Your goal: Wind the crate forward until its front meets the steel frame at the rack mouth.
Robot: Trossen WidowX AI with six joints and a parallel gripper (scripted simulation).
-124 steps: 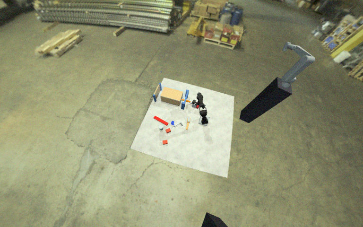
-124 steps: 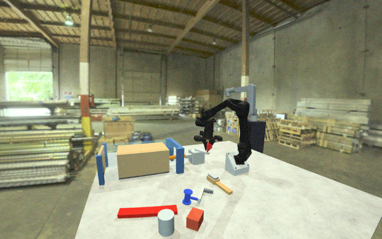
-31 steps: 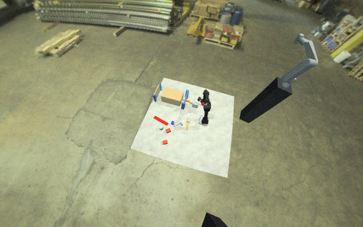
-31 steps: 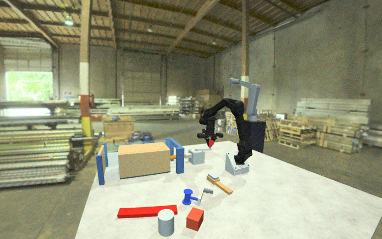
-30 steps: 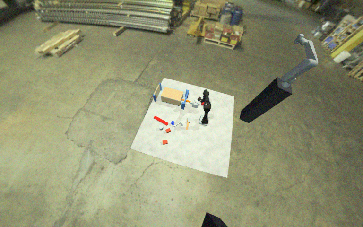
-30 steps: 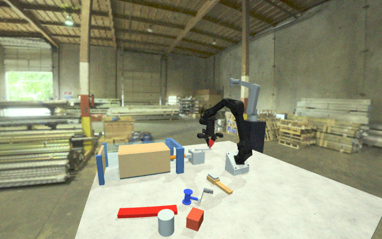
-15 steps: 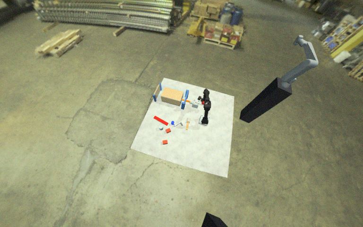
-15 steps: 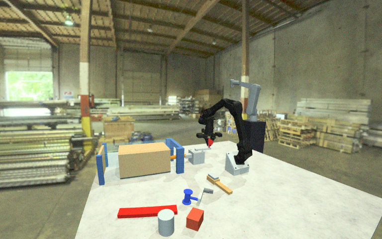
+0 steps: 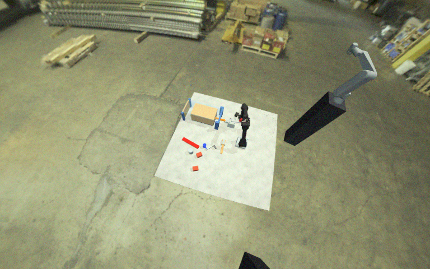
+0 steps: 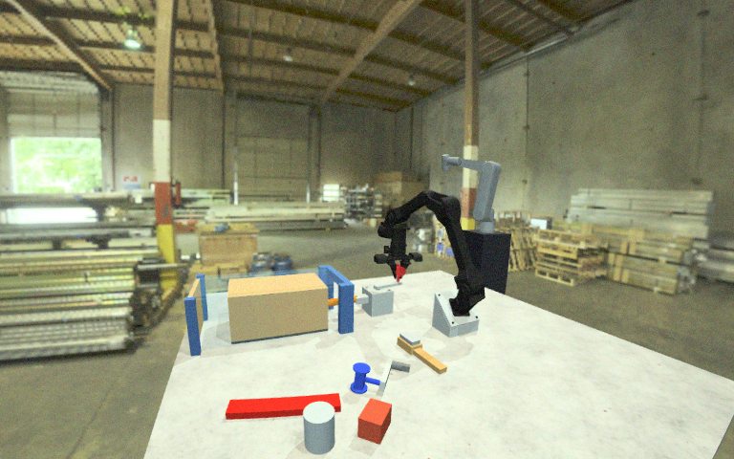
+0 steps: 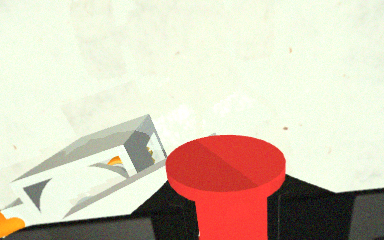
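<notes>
Now: the blue frame 250 mm ahead of my gripper tip and 60 mm to the left of it. Round my gripper tip: red-knobbed winch handle: 40 mm ahead, 20 mm to the left, 10 mm below; red knob: 20 mm above; grey winch: 80 mm below, 80 mm ahead, 30 mm to the left.
</notes>
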